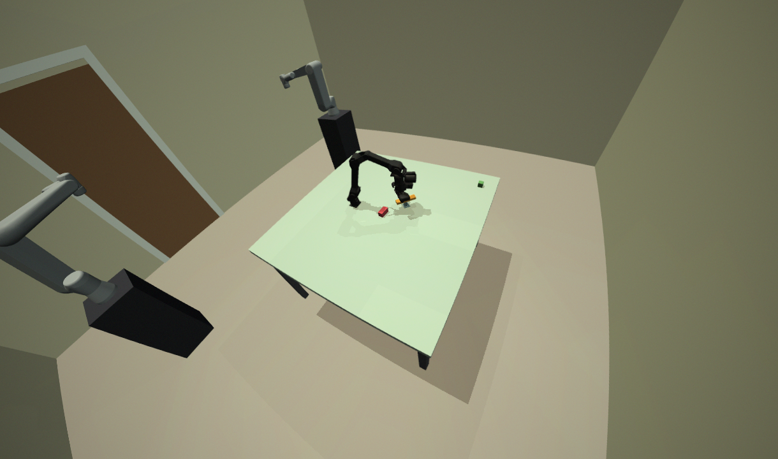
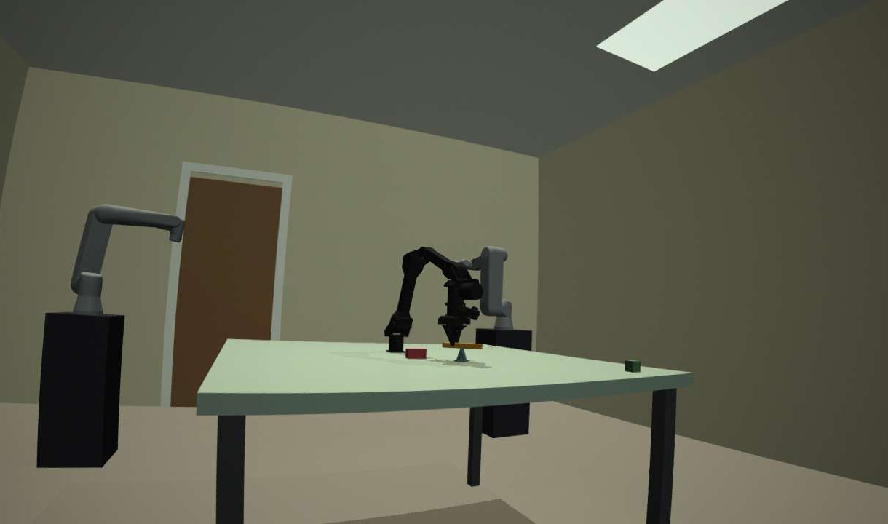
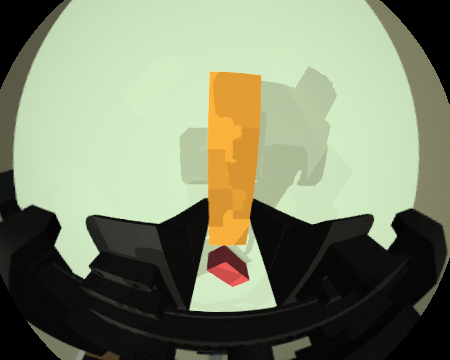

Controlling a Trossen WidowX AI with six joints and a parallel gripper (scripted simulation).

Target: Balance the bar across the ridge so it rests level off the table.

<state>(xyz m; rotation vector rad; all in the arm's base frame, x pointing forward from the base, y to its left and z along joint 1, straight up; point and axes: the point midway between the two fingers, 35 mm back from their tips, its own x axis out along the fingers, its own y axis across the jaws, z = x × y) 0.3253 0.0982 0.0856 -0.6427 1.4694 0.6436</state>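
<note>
The orange bar is 20 mm to the left of my gripper tip and 20 mm ahead of it. From my gripper tip the other things lie so: red block: 110 mm to the right, 90 mm behind, 30 mm below; then green cube: 410 mm ahead, 400 mm to the left, 30 mm below.
</note>
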